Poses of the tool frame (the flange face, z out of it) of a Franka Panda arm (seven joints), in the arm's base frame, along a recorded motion.
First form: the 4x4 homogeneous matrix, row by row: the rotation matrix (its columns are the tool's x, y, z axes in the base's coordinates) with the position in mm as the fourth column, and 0 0 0 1 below. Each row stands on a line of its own.
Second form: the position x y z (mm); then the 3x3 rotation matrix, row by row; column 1 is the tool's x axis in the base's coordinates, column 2 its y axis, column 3 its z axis. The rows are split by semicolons. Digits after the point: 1 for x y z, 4 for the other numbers.
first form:
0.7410 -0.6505 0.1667 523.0
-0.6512 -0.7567 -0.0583 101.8
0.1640 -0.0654 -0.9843 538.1
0 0 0 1
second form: 523.0 101.8 538.1; 0.7410 -0.6505 0.1667; -0.6512 -0.7567 -0.0583; 0.1640 -0.0654 -0.9843
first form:
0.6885 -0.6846 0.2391 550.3
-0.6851 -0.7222 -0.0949 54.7
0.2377 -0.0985 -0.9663 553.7
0 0 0 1
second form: 550.3 54.7 553.7; 0.6885 -0.6846 0.2391; -0.6851 -0.7222 -0.0949; 0.2377 -0.0985 -0.9663
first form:
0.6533 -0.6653 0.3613 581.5
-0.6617 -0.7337 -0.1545 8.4
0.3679 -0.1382 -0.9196 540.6
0 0 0 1
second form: 581.5 8.4 540.6; 0.6533 -0.6653 0.3613; -0.6617 -0.7337 -0.1545; 0.3679 -0.1382 -0.9196
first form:
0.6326 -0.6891 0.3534 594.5
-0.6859 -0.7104 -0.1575 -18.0
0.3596 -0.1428 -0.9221 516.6
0 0 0 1
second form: 594.5 -18.0 516.6; 0.6326 -0.6891 0.3534; -0.6859 -0.7104 -0.1575; 0.3596 -0.1428 -0.9221
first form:
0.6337 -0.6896 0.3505 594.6
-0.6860 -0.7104 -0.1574 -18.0
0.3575 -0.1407 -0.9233 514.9
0 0 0 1
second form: 594.6 -18.0 514.9; 0.6337 -0.6896 0.3505; -0.6860 -0.7104 -0.1574; 0.3575 -0.1407 -0.9233
